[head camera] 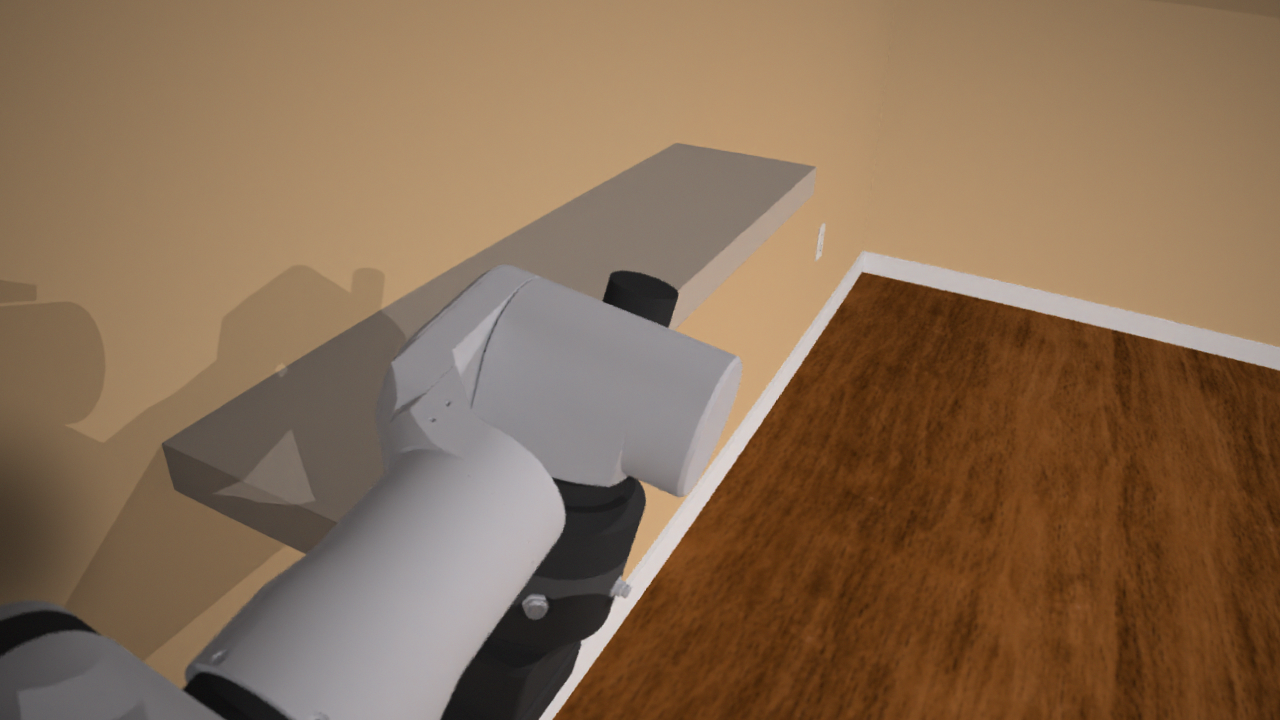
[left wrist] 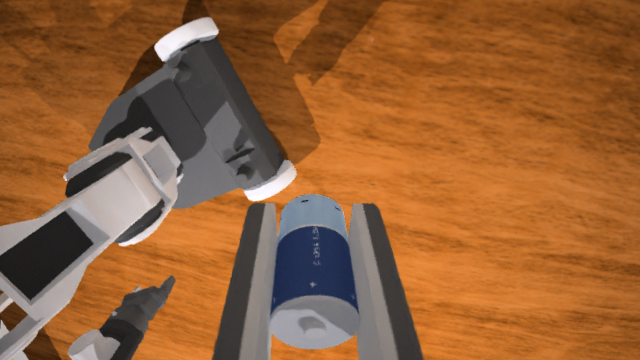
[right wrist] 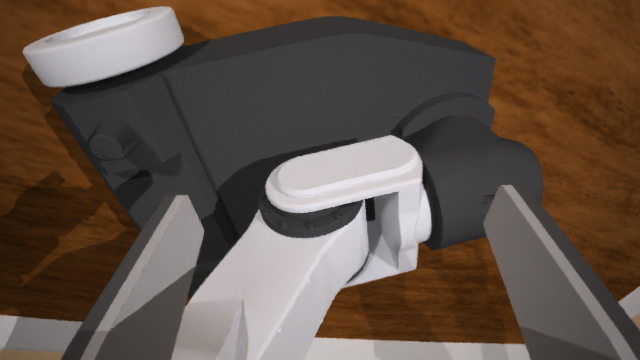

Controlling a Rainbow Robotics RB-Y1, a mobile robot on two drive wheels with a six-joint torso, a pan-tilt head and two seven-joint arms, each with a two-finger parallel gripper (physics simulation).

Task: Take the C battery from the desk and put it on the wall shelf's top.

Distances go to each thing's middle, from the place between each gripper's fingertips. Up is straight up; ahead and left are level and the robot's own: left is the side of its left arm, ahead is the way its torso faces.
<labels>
Right now my left hand is 1 cm to the left of the C battery (left wrist: pixel 314 302) and 1 cm below it.
Now: the C battery 67 cm ahead of my right hand, 44 cm above it and 37 cm to the left of it.
</labels>
